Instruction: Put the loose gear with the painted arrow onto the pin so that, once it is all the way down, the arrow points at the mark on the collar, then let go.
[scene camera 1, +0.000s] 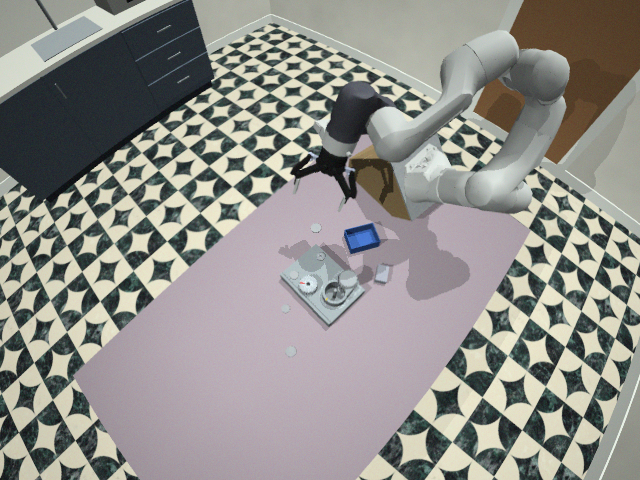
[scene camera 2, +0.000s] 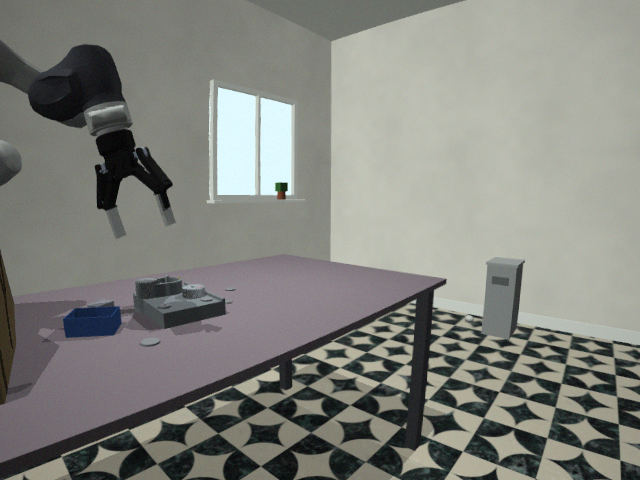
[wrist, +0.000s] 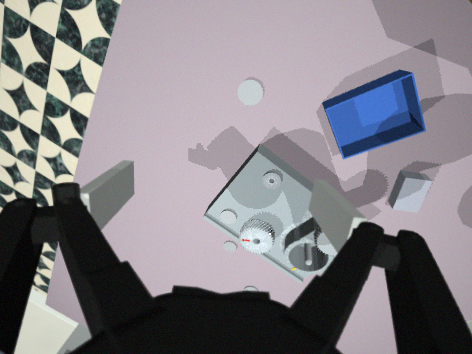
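Observation:
The white toothed gear with a red arrow (scene camera 1: 308, 284) (scene camera 2: 193, 290) (wrist: 256, 237) sits arrow up on the grey base plate (scene camera 1: 310, 258) (scene camera 2: 193, 313) (wrist: 240, 187). In the wrist view its arrow points left, away from the collar. The round collar (scene camera 1: 330, 303) (scene camera 2: 174, 285) stands beside it on the plate. A yellow mark (scene camera 1: 326, 299) (wrist: 294, 269) is on its rim. The upright pin (wrist: 308, 255) shows inside the collar, with no gear on it. My gripper (scene camera 1: 318, 197) (scene camera 2: 144, 227) (wrist: 224, 186) is wide open and empty, high above the table.
Another gear (scene camera 1: 347, 279) (scene camera 2: 145, 287) stands beside the collar, partly behind a finger in the wrist view. A blue tray (scene camera 1: 364, 246) (scene camera 2: 93, 326) (wrist: 385, 142), a grey block (scene camera 1: 382, 273) (wrist: 412, 191) and flat discs (scene camera 1: 315, 227) (scene camera 2: 150, 341) (wrist: 250, 92) lie around the plate.

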